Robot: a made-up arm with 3 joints.
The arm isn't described. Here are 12 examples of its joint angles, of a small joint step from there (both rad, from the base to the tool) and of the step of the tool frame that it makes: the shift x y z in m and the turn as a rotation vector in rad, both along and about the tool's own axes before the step.
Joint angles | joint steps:
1: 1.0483 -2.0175 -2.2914 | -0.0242 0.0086 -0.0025
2: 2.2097 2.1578 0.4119 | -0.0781 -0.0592 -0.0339
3: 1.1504 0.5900 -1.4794 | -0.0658 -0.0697 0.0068
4: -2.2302 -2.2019 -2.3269 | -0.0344 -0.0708 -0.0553
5: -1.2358 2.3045 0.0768 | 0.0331 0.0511 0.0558
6: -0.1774 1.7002 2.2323 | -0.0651 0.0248 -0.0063
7: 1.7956 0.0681 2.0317 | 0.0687 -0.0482 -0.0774
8: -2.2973 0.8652 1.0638 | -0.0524 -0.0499 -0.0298
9: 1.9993 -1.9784 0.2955 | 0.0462 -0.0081 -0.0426
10: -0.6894 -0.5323 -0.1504 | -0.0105 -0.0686 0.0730
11: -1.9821 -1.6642 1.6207 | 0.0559 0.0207 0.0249
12: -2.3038 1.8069 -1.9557 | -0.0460 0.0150 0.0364
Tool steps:
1: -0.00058 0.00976 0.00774 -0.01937 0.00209 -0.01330
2: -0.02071 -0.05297 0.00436 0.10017 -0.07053 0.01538
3: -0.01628 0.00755 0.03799 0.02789 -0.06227 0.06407
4: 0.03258 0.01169 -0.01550 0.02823 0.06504 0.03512
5: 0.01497 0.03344 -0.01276 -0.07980 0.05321 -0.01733
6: -0.00923 -0.01114 -0.01076 0.07075 -0.02245 0.01398
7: -0.01981 -0.06275 0.02731 0.07433 -0.04288 -0.07209
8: -0.00054 -0.05310 -0.02150 0.06882 0.00544 -0.06069
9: -0.00234 -0.02114 -0.00147 0.08494 -0.00279 -0.01999
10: -0.02251 0.02712 0.02767 -0.07861 -0.06918 -0.00101
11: 0.00121 -0.00573 0.01967 0.03081 0.00334 0.02094
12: -0.00039 -0.00556 0.00915 0.00824 0.00498 -0.01798
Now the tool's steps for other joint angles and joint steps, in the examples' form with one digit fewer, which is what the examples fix.
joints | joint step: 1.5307 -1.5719 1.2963 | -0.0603 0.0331 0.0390
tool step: 0.0025 0.0409 -0.0220 -0.0993 0.0093 0.0318
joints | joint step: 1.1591 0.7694 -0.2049 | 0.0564 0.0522 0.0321
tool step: 0.0199 0.0530 -0.0196 -0.0724 0.0587 0.0290
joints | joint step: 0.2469 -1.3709 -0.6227 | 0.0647 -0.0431 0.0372
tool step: -0.0055 0.0227 -0.0077 0.0265 -0.0289 0.0339
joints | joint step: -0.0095 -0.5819 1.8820 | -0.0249 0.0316 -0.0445
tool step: 0.0040 0.0031 -0.0150 0.0311 0.0111 0.0363
